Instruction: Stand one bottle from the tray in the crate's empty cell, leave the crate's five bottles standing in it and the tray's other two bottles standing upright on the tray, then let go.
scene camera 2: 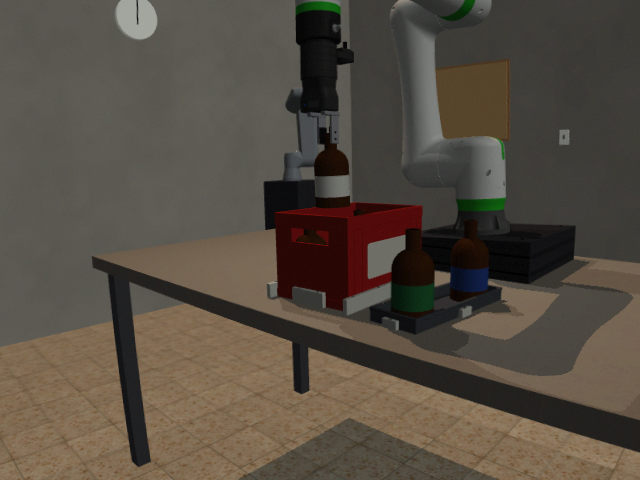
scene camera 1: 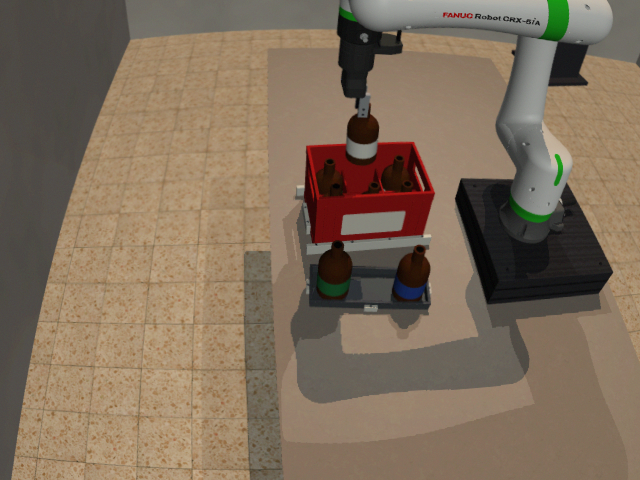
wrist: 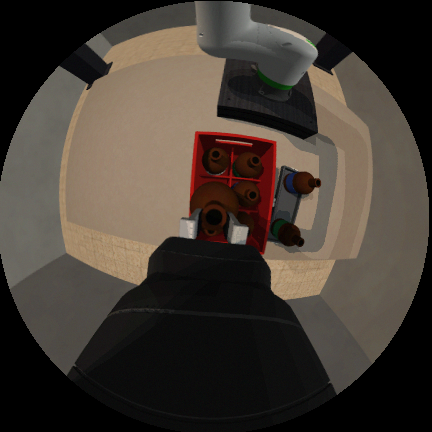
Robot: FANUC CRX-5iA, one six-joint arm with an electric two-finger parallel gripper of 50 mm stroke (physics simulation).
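Frame: origin at the arm's base, x ahead, y left, z up, level; millimetres.
Where they show: gripper, fingertip midpoint: (scene camera 2: 328, 143) (scene camera 1: 360, 112) (wrist: 212, 218); arm's base, link origin: (scene camera 2: 481, 231) (scene camera 1: 523, 222) (wrist: 270, 86).
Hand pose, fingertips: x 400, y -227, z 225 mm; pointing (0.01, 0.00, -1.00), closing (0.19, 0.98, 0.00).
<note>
Each offset is from my fingertips to the centre of the thing.
My gripper (scene camera 1: 363, 105) (scene camera 2: 328, 135) (wrist: 212, 218) is shut on the neck of the white-labelled brown bottle {dy +2, dx -10, dz -54 mm} (scene camera 1: 362, 136) (scene camera 2: 331, 178) (wrist: 214, 197). The bottle hangs upright over the far row of the red crate {dy +44, dx -20, dz -224 mm} (scene camera 1: 372, 204) (scene camera 2: 315, 263) (wrist: 273, 165), its base about at rim height in scene camera 2. In the wrist view it hides part of the crate's cells. Brown bottles stand in the crate, among them one (scene camera 1: 329, 178) (wrist: 215, 159) and another {dy +12, dx -113, dz -227 mm} (scene camera 1: 395, 174). The green-labelled bottle {dy +237, dx +120, dz -230 mm} (scene camera 1: 334, 273) (scene camera 2: 412, 279) (wrist: 285, 232) and the blue-labelled bottle {dy +291, dx -46, dz -230 mm} (scene camera 1: 412, 276) (scene camera 2: 469, 266) (wrist: 299, 182) stand upright on the dark tray {dy +261, dx +38, dz -299 mm} (scene camera 1: 369, 303) (scene camera 2: 439, 317).
Pale locating strips (scene camera 1: 361, 244) (scene camera 2: 308, 297) edge the crate's foot. The tray stands close beside the crate, on the label side. The robot's black base block (scene camera 1: 547, 279) (scene camera 2: 547, 253) (wrist: 267, 122) stands to the right in scene camera 1. The table's edge (scene camera 2: 232, 320) runs past crate and tray.
</note>
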